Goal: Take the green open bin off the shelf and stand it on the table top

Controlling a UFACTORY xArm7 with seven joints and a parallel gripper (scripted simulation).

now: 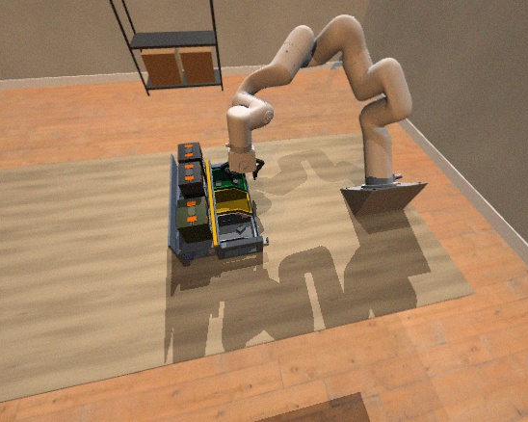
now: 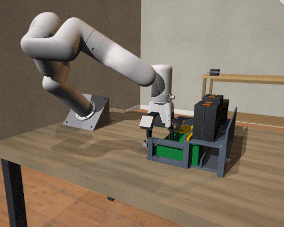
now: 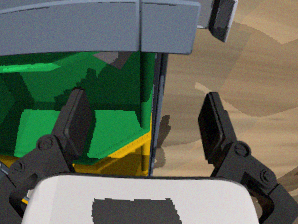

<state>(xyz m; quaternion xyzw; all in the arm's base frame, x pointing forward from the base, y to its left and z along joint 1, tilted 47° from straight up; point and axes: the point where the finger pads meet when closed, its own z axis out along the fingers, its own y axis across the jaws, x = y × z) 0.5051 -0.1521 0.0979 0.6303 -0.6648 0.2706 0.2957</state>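
Now: the green open bin 8 cm ahead of my hand and 2 cm below it. Round my hand: yellow bin 8 cm ahead, 11 cm to the left, 2 cm below; then grey bin 9 cm ahead, 22 cm to the left, 2 cm below.
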